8 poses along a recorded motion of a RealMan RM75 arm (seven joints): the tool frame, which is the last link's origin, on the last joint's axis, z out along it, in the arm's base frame.
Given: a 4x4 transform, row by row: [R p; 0 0 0 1], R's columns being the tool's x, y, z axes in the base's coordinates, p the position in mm. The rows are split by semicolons.
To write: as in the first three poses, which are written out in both.
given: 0.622 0.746 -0.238 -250; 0.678 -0.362 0.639 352; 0.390 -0.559 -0.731 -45; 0 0 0 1
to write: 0.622 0.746 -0.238 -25.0; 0.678 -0.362 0.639 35.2; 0.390 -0.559 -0.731 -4.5; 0 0 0 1
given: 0.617 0.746 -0.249 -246; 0.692 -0.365 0.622 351; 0.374 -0.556 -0.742 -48; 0 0 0 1
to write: 0.617 0.746 -0.249 -24.6; 0.692 -0.365 0.622 35.1; 0.374 -0.556 -0.742 -4.8; 0 0 0 1
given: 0.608 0.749 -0.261 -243; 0.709 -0.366 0.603 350; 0.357 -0.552 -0.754 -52; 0 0 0 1
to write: 0.608 0.749 -0.261 -24.3; 0.709 -0.366 0.603 35.0; 0.357 -0.552 -0.754 -5.2; 0 0 0 1
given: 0.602 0.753 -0.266 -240; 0.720 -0.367 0.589 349; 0.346 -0.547 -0.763 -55; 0 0 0 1
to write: 0.602 0.753 -0.266 -24.0; 0.720 -0.367 0.589 34.9; 0.346 -0.547 -0.763 -5.5; 0 0 0 1
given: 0.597 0.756 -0.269 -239; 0.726 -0.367 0.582 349; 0.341 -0.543 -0.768 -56; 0 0 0 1
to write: 0.597 0.756 -0.269 -23.9; 0.726 -0.367 0.582 34.9; 0.341 -0.543 -0.768 -5.6; 0 0 0 1
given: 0.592 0.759 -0.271 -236; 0.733 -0.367 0.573 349; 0.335 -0.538 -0.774 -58; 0 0 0 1
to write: 0.592 0.759 -0.271 -23.6; 0.733 -0.367 0.573 34.9; 0.335 -0.538 -0.774 -5.8; 0 0 0 1
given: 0.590 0.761 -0.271 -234; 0.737 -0.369 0.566 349; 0.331 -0.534 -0.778 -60; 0 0 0 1
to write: 0.590 0.761 -0.271 -23.4; 0.737 -0.369 0.566 34.9; 0.331 -0.534 -0.778 -6.0; 0 0 0 1
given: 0.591 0.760 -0.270 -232; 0.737 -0.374 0.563 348; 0.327 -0.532 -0.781 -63; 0 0 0 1
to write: 0.591 0.760 -0.270 -23.2; 0.737 -0.374 0.563 34.8; 0.327 -0.532 -0.781 -6.3; 0 0 0 1
